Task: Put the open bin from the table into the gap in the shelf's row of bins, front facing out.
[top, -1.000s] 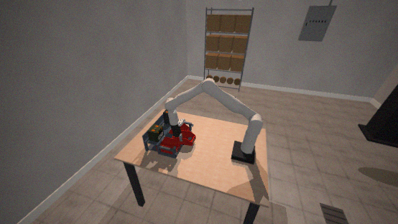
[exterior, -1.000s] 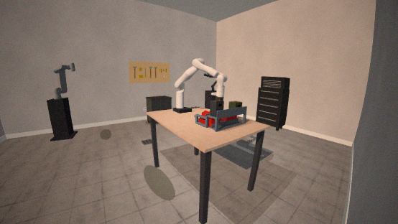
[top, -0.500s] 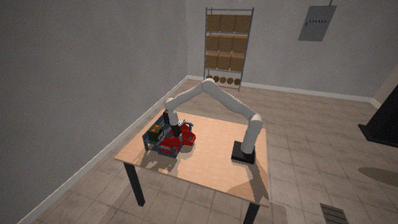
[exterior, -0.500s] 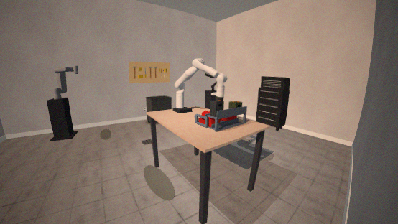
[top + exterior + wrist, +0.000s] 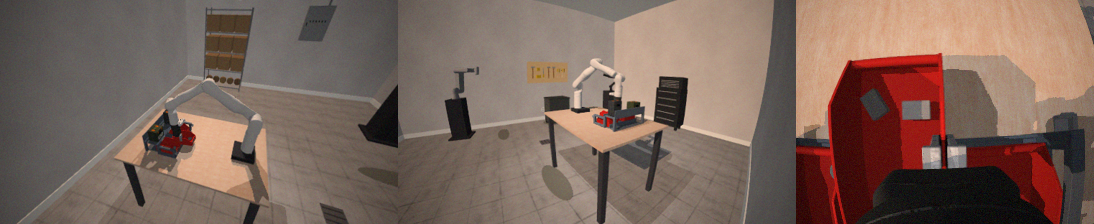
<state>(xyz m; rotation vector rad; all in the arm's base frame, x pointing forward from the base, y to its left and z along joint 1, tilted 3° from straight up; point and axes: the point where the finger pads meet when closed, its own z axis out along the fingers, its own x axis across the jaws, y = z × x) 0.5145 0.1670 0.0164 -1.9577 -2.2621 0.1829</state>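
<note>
The blue-grey shelf lies 13 cm ahead of my hand, 3 cm to the right of it and 7 cm below it.
</note>
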